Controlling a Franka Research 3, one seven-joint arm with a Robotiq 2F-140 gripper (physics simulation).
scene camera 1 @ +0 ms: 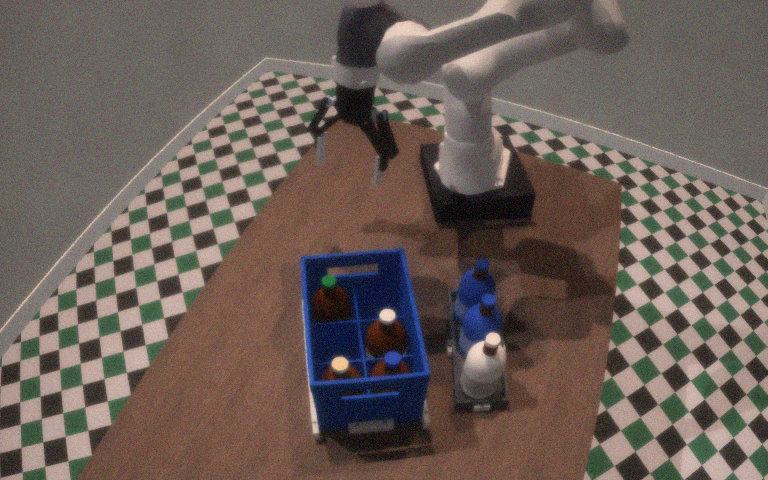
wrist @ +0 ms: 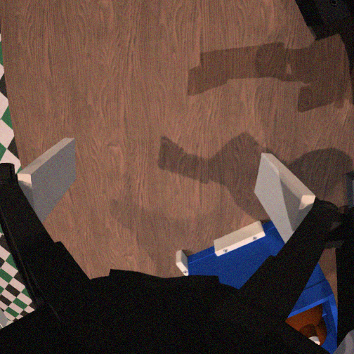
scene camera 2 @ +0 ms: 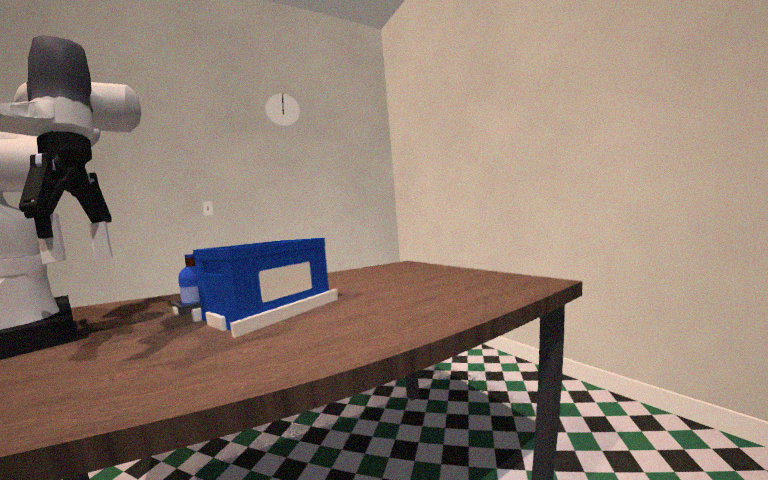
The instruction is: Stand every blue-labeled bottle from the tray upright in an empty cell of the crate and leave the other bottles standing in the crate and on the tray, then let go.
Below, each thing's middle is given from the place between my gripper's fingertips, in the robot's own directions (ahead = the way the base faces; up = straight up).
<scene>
My gripper is now 260 mm short of the green-capped bottle (scene camera 1: pixel 330 303), 110 mm to the right of it and 100 mm above it. Round my hand: white-capped bottle (scene camera 1: pixel 384 335) 270 mm ahead, 240 mm to the left, 100 mm below; then blue-capped bottle (scene camera 1: pixel 392 365) 350 mm ahead, 290 mm to the left, 100 mm below; then cream-capped bottle (scene camera 1: pixel 340 370) 400 mm ahead, 220 mm to the left, 100 mm below.
</scene>
